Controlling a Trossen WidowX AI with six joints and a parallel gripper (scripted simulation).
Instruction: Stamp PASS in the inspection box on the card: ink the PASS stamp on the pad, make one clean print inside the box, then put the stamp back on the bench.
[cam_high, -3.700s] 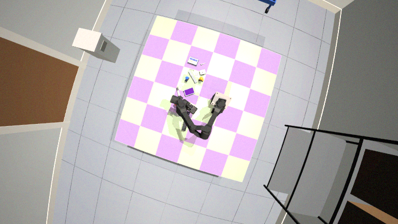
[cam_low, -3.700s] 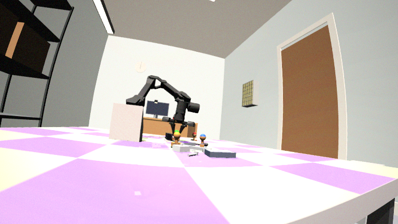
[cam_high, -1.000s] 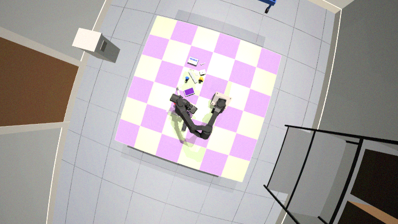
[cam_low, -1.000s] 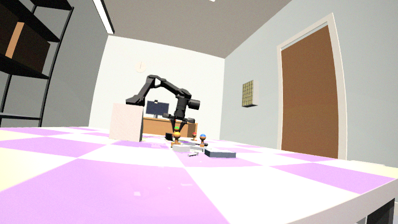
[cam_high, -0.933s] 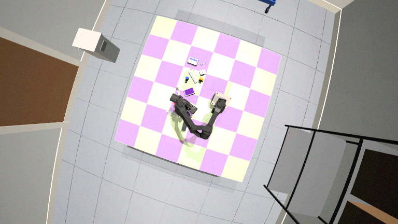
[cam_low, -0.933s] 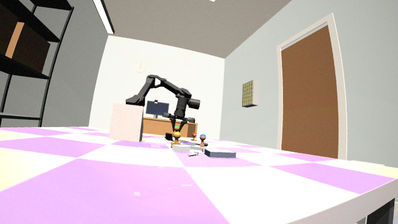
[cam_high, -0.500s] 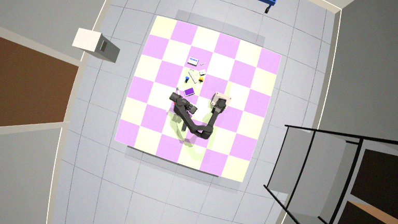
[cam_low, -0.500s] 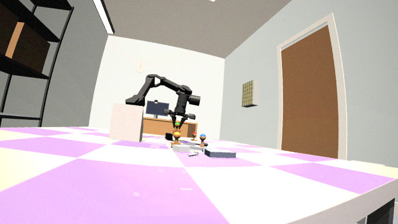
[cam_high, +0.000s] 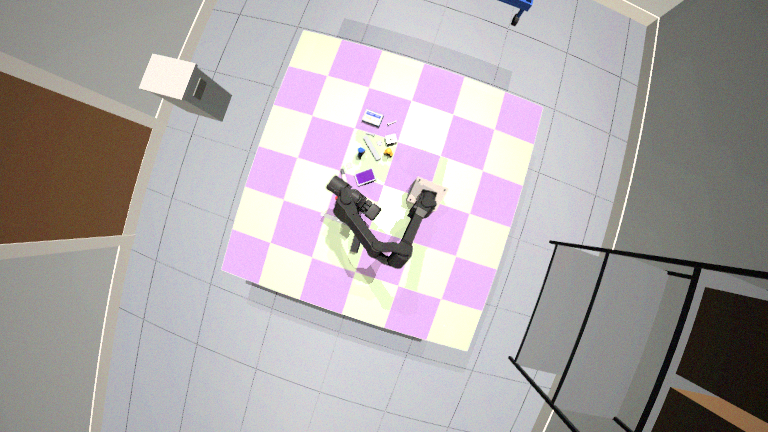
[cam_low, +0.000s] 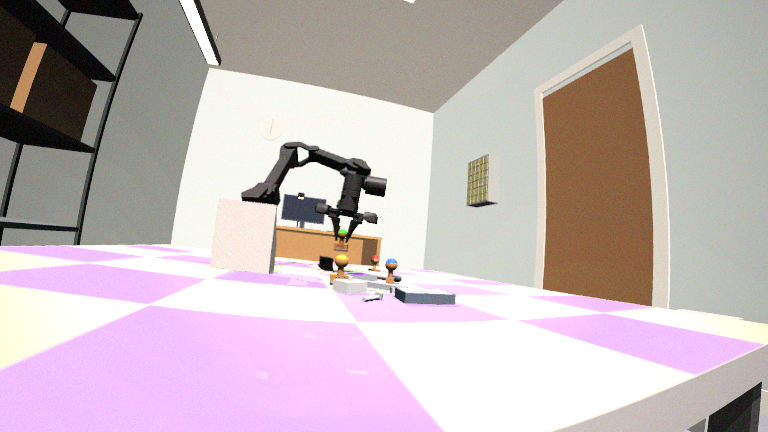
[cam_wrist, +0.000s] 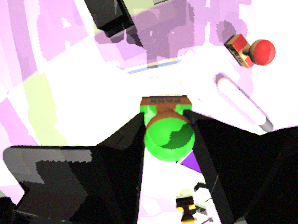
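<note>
My gripper tip is now 10 cm above the white card. From my gripper tip the other things lie so: red-knobbed stamp: 11 cm ahead, 8 cm below; green-knobbed stamp: 1 cm below; purple ink pad: 2 cm ahead, 13 cm to the right, 9 cm below.
</note>
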